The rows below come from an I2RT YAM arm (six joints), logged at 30 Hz.
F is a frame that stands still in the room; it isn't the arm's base.
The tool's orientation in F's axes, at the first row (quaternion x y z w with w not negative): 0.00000 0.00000 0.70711 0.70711
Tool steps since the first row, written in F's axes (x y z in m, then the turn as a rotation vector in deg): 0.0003 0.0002 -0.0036 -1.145 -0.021 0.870; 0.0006 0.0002 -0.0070 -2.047 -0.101 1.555; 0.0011 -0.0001 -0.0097 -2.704 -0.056 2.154; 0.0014 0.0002 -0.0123 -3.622 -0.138 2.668
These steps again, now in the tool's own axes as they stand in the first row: 0.0002 -0.0003 -0.0036 -0.021 1.145 0.870; 0.0002 -0.0006 -0.0070 -0.101 2.047 1.555; -0.0001 -0.0011 -0.0097 -0.056 2.704 2.154; 0.0002 -0.0014 -0.0123 -0.138 3.622 2.668
